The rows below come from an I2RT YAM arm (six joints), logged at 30 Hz.
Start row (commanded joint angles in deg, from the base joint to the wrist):
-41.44, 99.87, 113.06, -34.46, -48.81, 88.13
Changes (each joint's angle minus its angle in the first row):
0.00, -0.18, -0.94, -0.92, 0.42, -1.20
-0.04, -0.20, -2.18, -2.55, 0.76, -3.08
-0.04, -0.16, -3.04, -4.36, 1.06, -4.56
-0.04, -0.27, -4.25, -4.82, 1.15, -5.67
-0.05, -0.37, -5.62, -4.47, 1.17, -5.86
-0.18, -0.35, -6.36, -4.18, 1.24, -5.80
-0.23, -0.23, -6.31, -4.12, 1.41, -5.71
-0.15, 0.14, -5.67, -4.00, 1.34, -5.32
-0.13, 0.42, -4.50, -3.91, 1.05, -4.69
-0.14, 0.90, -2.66, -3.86, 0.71, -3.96
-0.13, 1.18, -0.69, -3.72, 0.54, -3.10
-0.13, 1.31, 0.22, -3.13, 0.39, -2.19
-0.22, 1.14, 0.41, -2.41, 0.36, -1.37
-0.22, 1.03, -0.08, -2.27, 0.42, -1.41
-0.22, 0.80, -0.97, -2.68, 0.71, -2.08
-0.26, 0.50, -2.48, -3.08, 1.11, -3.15
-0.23, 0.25, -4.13, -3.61, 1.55, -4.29
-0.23, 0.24, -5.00, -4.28, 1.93, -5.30
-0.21, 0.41, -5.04, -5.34, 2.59, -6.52
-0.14, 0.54, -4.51, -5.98, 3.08, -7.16
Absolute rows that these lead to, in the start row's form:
-41.44, 99.69, 112.12, -35.38, -48.39, 86.93
-41.48, 99.67, 110.88, -37.01, -48.05, 85.05
-41.48, 99.71, 110.02, -38.82, -47.75, 83.57
-41.48, 99.60, 108.81, -39.28, -47.66, 82.46
-41.49, 99.50, 107.44, -38.93, -47.64, 82.27
-41.62, 99.52, 106.70, -38.64, -47.57, 82.33
-41.67, 99.64, 106.75, -38.58, -47.40, 82.42
-41.59, 100.01, 107.39, -38.46, -47.47, 82.81
-41.57, 100.29, 108.56, -38.37, -47.76, 83.44
-41.58, 100.77, 110.40, -38.32, -48.10, 84.17
-41.57, 101.05, 112.37, -38.18, -48.27, 85.03
-41.57, 101.18, 113.28, -37.59, -48.42, 85.94
-41.66, 101.01, 113.47, -36.87, -48.45, 86.76
-41.66, 100.90, 112.98, -36.73, -48.39, 86.72
-41.66, 100.67, 112.09, -37.14, -48.10, 86.05
-41.70, 100.37, 110.58, -37.54, -47.70, 84.98
-41.67, 100.12, 108.93, -38.07, -47.26, 83.84
-41.67, 100.11, 108.06, -38.74, -46.88, 82.83
-41.65, 100.28, 108.02, -39.80, -46.22, 81.61
-41.58, 100.41, 108.55, -40.44, -45.73, 80.97

